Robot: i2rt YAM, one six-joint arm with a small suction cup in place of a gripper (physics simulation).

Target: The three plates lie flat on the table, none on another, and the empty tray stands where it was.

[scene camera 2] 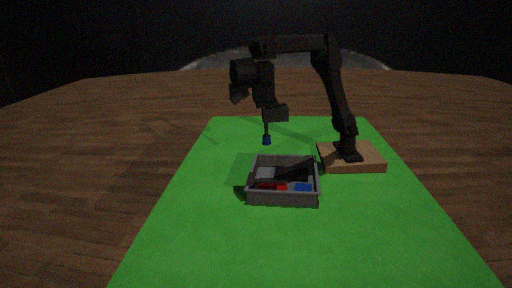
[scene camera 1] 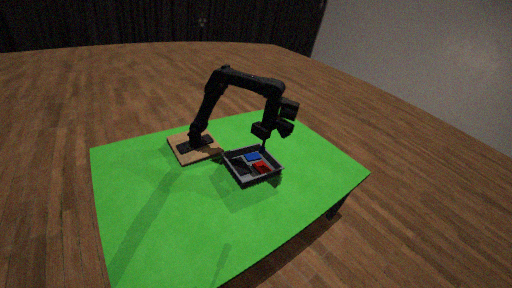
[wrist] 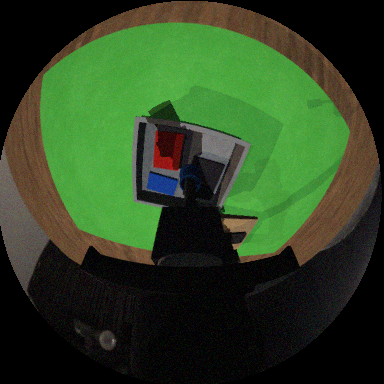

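Seen in the pictures: hand at its tool point: (scene camera 2: 266, 143) (scene camera 1: 261, 151) (wrist: 189, 173); arm's base at its link origin: (scene camera 2: 347, 151) (scene camera 1: 195, 144).
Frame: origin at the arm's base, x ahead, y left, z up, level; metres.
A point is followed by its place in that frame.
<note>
The grey tray (scene camera 1: 262, 177) {x 0.378, y 0.146, z -0.001 m} (scene camera 2: 282, 199) {x 0.291, y 0.281, z -0.009 m} (wrist: 134, 160) {x 0.306, y 0.279, z 0.021 m} stands on the table and holds all three plates. The red plate (scene camera 1: 262, 167) {x 0.316, y 0.209, z -0.016 m} (scene camera 2: 281, 186) {x 0.286, y 0.200, z -0.016 m} (wrist: 176, 161) {x 0.292, y 0.185, z -0.016 m} and the smaller blue plate (scene camera 1: 253, 156) {x 0.225, y 0.228, z -0.017 m} (scene camera 2: 303, 187) {x 0.216, y 0.211, z -0.017 m} (wrist: 162, 184) {x 0.221, y 0.223, z -0.017 m} lie side by side. The black plate (scene camera 1: 241, 166) {x 0.253, y 0.121, z -0.017 m} (scene camera 2: 299, 173) {x 0.215, y 0.123, z -0.017 m} (wrist: 212, 170) {x 0.275, y 0.093, z -0.017 m} is in the tray beside them; shadow blurs its outline, so I cannot tell whether it is quite flat. My suction cup (scene camera 1: 263, 149) (scene camera 2: 266, 140) (wrist: 190, 177) hangs above the tray, pointing down, with nothing on it. In the wrist view it covers part of the tray floor.
The arm's wooden base board (scene camera 1: 200, 156) {x 0.095, y -0.021, z -0.007 m} (scene camera 2: 372, 154) {x -0.090, y 0.048, z 0.008 m} (wrist: 241, 223) {x 0.081, y -0.059, z -0.009 m} stands close beside the tray. The green table top (scene camera 1: 150, 215) {x 0.282, y -0.358, z -0.029 m} (scene camera 2: 280, 245) {x 0.311, y 0.449, z -0.029 m} (wrist: 95, 100) {x 0.470, y 0.419, z -0.029 m} carries shadows of the arm and tray. Its edges drop to a wooden floor.
</note>
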